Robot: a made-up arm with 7 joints.
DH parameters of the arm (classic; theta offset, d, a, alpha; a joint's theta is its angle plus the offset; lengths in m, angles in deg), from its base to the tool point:
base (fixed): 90 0.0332 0 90
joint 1: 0 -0.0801 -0.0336 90
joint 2: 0 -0.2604 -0.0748 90
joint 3: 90 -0.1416 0.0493 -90
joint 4: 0 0.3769 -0.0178 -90
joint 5: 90 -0.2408 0.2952 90
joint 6: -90 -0.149 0.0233 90
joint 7: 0 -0.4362 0.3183 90
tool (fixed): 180 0.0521 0 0
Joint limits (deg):
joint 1: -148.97..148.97
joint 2: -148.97..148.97
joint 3: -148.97..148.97
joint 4: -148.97..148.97
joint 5: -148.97..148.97
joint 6: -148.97..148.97
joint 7: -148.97..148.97
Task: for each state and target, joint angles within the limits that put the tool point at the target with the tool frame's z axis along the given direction. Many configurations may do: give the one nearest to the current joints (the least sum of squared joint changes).
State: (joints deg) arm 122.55 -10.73 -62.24 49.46 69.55 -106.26 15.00
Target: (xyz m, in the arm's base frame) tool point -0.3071 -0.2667 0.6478 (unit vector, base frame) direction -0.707 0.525 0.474
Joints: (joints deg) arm 148.44 -3.60 -95.63 68.57 68.07 -97.29 -26.86
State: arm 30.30 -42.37 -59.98 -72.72 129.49 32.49 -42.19
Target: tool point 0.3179 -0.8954 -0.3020 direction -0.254 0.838 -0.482
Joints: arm -18.34 -18.72 -41.55 -53.38 146.95 47.49 -88.55
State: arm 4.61 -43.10 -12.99 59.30 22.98 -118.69 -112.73
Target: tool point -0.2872 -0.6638 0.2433 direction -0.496 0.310 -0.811
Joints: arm -22.58 -53.72 3.45 49.50 9.80 -114.97 -130.45
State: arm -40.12 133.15 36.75 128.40 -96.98 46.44 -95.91
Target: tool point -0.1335 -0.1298 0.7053 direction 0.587 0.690 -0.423
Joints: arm -42.59 131.36 46.66 135.47 -82.98 42.57 -95.13
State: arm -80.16 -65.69 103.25 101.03 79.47 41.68 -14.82
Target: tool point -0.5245 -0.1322 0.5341 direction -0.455 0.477 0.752
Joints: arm -47.95 -42.80 78.81 77.66 40.33 55.29 -18.94
